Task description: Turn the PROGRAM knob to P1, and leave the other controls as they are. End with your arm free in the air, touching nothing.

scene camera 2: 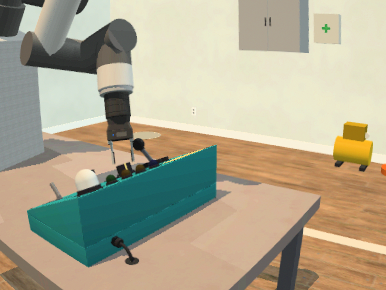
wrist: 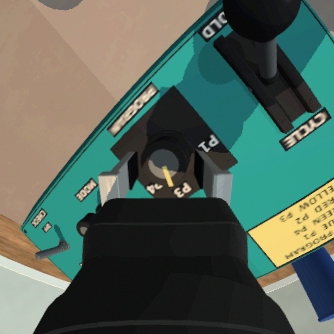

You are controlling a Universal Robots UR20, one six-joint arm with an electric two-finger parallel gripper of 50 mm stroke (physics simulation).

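Places are measured from the arm's base along level axes (x ahead, y up, z right), in millimetres.
Pixels of known places: gripper, fingertip midpoint: (scene camera 2: pixel 123 162) (wrist: pixel 165 162).
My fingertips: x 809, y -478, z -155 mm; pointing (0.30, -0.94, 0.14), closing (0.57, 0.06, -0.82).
For each thing: its top centre in the pictures, then the offset to it from my fingertips. "spot": a spot on its surface instead. Level surfaces: height alone.
- black PROGRAM knob, top centre: (wrist: pixel 167 172) (scene camera 2: pixel 123 161) dx +7, dy +6, dz +3 mm
- dark square plate, surface height: dy -45 mm
- P4 label, surface spot: (wrist: pixel 153 188) spot: dx +35, dy -24, dz +41 mm
- P3 label, surface spot: (wrist: pixel 182 190) spot: dx +51, dy -16, dz +13 mm
- P1 label, surface spot: (wrist: pixel 208 144) spot: dx +23, dy -24, dz -38 mm
- CYCLE lever's black ball, top centre: (scene camera 2: pixel 138 138) dx -67, dy +43, dz -108 mm
- MODE knob, top centre: (wrist: pixel 86 234) dx +16, dy +13, dz +123 mm
- toggle, top centre: (wrist: pixel 45 262) (scene camera 2: pixel 54 183) dx +31, dy +6, dz +242 mm
- white dome, surface spot: (scene camera 2: pixel 87 180) spot: dx +212, dy +63, dz +238 mm
- yellow card, top centre: (wrist: pixel 327 227) dx +151, dy +44, dz -103 mm
The black PROGRAM knob (scene camera 2: pixel 123 169) (wrist: pixel 162 150) sits on a dark square plate (wrist: pixel 172 107) on the teal console (scene camera 2: pixel 150 205) (wrist: pixel 260 195). In the wrist view its yellow pointer line (wrist: pixel 168 176) points between the P4 label (wrist: pixel 153 188) and the P3 label (wrist: pixel 182 190). The P1 label (wrist: pixel 208 144) lies up and right of the knob; the P2 label does not show. My gripper (scene camera 2: pixel 123 161) (wrist: pixel 165 162) is open and points down over the knob. In the wrist view its fingers stand on either side of the knob with gaps. Whether the tips reach down beside it, I cannot tell.
The CYCLE lever's black ball (scene camera 2: pixel 138 144) (wrist: pixel 262 17) rises close beside the gripper. The MODE knob (wrist: pixel 86 223) is partly hidden by the gripper. A toggle (scene camera 2: pixel 55 191) (wrist: pixel 52 250) and a white dome (scene camera 2: pixel 87 180) stand farther along. A yellow card (wrist: pixel 295 225) lies on the console.
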